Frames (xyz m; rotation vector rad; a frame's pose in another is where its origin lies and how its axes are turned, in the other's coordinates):
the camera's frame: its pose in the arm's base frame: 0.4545 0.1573 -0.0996 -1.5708 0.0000 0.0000
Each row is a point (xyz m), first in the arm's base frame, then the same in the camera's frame.
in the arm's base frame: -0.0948 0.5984 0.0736
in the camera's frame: -0.5493 -0.1732 0.4411
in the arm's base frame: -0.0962 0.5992 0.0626
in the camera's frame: -0.5507 -0.1622 0.4419
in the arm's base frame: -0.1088 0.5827 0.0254
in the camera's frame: -0.5633 -0.1250 0.4254
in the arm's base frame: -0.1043 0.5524 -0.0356
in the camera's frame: -0.5588 -0.0640 0.3951
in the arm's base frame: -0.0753 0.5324 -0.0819
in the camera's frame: -0.5298 -0.0177 0.3751
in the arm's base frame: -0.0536 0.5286 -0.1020
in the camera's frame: -0.5081 0.0024 0.3713
